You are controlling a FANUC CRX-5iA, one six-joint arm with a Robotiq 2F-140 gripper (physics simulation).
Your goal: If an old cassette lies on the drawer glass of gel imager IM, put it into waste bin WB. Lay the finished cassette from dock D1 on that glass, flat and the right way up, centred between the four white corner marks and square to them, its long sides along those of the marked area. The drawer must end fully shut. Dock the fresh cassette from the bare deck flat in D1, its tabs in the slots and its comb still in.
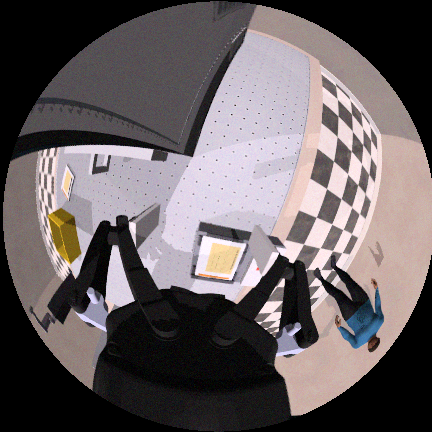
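Observation:
My gripper (205, 224) is open and empty, its two flat pads wide apart. Beyond and between the pads, nearer the right one, a white cassette (223, 258) with a yellow gel and an orange strip along its near edge lies in a dark-rimmed holder (225, 231). The holder's label does not show, and I cannot tell if the cassette is fully seated. A second white cassette (68, 182) with a yellow centre lies on the deck at far left. A yellow box (65, 235), possibly the waste bin, stands at left. The imager's drawer glass and corner marks cannot be made out.
A large dark grey body (125, 65), its identity unclear, fills the upper left and hides the deck behind it. A dark square frame (94, 164) sits near its lower edge. A white unit with a red spot (258, 269) is partly hidden by the right pad. A person (362, 322) appears at right.

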